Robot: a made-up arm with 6 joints. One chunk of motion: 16 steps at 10 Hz.
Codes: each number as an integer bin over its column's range. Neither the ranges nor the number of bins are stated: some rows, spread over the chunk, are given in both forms.
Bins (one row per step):
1: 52 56 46 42 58 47
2: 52 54 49 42 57 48
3: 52 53 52 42 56 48
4: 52 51 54 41 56 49
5: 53 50 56 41 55 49
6: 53 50 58 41 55 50
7: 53 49 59 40 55 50
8: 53 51 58 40 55 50
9: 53 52 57 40 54 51
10: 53 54 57 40 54 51
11: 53 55 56 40 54 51
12: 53 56 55 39 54 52
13: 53 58 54 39 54 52
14: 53 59 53 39 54 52
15: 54 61 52 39 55 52
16: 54 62 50 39 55 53
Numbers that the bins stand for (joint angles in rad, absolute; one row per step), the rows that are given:
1: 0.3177 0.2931 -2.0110 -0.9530 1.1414 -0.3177
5: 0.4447 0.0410 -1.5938 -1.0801 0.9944 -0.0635
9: 0.4447 0.1251 -1.5521 -1.2072 0.9455 0.1906
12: 0.4447 0.2931 -1.6356 -1.3342 0.9455 0.3177
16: 0.5718 0.5453 -1.8441 -1.3342 0.9944 0.4447
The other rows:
2: 0.3177 0.2091 -1.8859 -0.9530 1.0924 -0.1906
3: 0.3177 0.1671 -1.7607 -0.9530 1.0434 -0.1906
4: 0.3177 0.0830 -1.6773 -1.0801 1.0434 -0.0635
6: 0.4447 0.0410 -1.5104 -1.0801 0.9944 0.0635
7: 0.4447 -0.0010 -1.4687 -1.2072 0.9944 0.0635
8: 0.4447 0.0830 -1.5104 -1.2072 0.9944 0.0635
10: 0.4447 0.2091 -1.5521 -1.2072 0.9455 0.1906
11: 0.4447 0.2511 -1.5938 -1.2072 0.9455 0.1906
13: 0.4447 0.3772 -1.6773 -1.3342 0.9455 0.3177
14: 0.4447 0.4192 -1.7190 -1.3342 0.9455 0.3177
15: 0.5718 0.5032 -1.7607 -1.3342 0.9944 0.3177

